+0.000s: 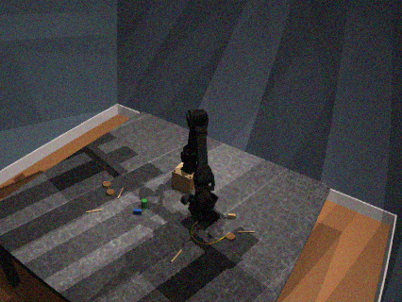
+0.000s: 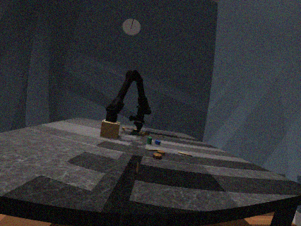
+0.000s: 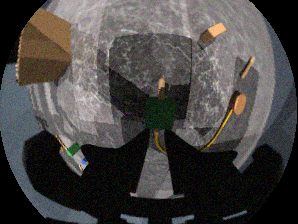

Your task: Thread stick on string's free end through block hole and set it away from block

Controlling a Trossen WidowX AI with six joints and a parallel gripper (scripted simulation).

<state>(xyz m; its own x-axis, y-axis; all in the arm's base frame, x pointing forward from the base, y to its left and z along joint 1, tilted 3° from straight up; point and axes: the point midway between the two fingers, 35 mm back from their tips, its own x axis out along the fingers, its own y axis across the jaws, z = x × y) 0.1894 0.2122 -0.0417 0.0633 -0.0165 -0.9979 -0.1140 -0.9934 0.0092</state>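
Right now the green block is 30 mm behind my gripper tip. From my gripper tip the other things lie so: round wooden button 160 mm to the left, 30 mm behind, 10 mm below; then small wooden piece 140 mm behind, 90 mm to the left; then thin wooden stick 10 mm behind.
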